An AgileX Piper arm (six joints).
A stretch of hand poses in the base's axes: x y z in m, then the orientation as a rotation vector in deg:
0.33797, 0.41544, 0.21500, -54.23, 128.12, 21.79
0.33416, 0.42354, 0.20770, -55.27, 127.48, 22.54
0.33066, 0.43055, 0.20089, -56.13, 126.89, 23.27
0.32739, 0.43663, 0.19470, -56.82, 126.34, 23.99
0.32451, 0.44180, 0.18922, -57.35, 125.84, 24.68
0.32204, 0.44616, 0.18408, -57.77, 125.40, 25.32
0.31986, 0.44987, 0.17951, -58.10, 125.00, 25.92
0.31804, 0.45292, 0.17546, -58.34, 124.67, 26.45
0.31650, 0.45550, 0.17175, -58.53, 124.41, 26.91
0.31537, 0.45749, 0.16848, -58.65, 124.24, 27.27
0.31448, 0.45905, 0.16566, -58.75, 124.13, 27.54
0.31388, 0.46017, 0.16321, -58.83, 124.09, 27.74
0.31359, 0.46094, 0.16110, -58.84, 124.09, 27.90
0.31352, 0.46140, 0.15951, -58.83, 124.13, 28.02
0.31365, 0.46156, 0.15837, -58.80, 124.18, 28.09
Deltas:
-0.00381, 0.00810, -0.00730, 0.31, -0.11, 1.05
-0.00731, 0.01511, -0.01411, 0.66, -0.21, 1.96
-0.01058, 0.02119, -0.02030, 1.05, -0.29, 2.74
-0.01346, 0.02636, -0.02578, 1.45, -0.36, 3.39
-0.01593, 0.03072, -0.03092, 1.85, -0.42, 3.95
-0.01811, 0.03443, -0.03549, 2.23, -0.47, 4.42
-0.01993, 0.03748, -0.03954, 2.59, -0.49, 4.80
-0.02147, 0.04006, -0.04325, 2.89, -0.50, 5.11
-0.02260, 0.04205, -0.04652, 3.12, -0.48, 5.32
-0.02349, 0.04361, -0.04934, 3.29, -0.44, 5.49
-0.02409, 0.04473, -0.05179, 3.39, -0.38, 5.61
-0.02438, 0.04550, -0.05390, 3.49, -0.31, 5.66
-0.02445, 0.04596, -0.05549, 3.55, -0.23, 5.68
-0.02432, 0.04612, -0.05663, 3.58, -0.16, 5.67

